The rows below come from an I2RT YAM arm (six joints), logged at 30 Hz.
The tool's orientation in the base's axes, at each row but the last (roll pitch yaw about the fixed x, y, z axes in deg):
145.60 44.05 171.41
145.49 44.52 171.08
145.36 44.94 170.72
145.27 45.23 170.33
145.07 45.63 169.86
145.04 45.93 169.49
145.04 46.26 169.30
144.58 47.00 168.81
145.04 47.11 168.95
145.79 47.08 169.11
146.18 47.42 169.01
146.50 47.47 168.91
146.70 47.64 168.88
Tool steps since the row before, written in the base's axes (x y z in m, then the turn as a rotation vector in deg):
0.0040 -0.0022 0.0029 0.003 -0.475 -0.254
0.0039 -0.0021 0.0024 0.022 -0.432 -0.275
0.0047 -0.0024 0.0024 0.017 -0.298 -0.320
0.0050 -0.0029 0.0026 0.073 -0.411 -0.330
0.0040 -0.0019 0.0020 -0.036 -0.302 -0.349
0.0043 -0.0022 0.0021 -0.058 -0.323 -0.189
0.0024 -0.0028 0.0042 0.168 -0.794 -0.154
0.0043 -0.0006 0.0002 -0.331 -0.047 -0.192
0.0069 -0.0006 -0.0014 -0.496 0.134 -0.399
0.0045 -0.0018 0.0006 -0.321 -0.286 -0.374
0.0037 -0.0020 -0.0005 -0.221 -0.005 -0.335
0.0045 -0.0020 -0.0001 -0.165 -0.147 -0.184
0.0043 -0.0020 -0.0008 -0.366 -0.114 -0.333
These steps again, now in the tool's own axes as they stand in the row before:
-0.0051 -0.0018 -0.0002 0.123 -0.519 -0.072
-0.0047 -0.0019 0.0002 0.130 -0.495 -0.027
-0.0053 -0.0024 0.0006 0.180 -0.394 0.058
-0.0057 -0.0028 0.0005 0.135 -0.512 0.049
-0.0044 -0.0019 0.0007 0.237 -0.396 0.037
-0.0047 -0.0022 0.0007 0.134 -0.345 -0.079
-0.0050 -0.0014 -0.0020 -0.105 -0.804 -0.157
-0.0031 -0.0016 0.0026 0.356 -0.032 -0.145
-0.0037 -0.0028 0.0053 0.641 0.089 -0.064
-0.0037 -0.0025 0.0020 0.452 -0.318 -0.140
-0.0023 -0.0029 0.0020 0.393 -0.077 0.030
-0.0032 -0.0029 0.0024 0.226 -0.161 -0.076
-0.0025 -0.0031 0.0027 0.473 -0.139 -0.121

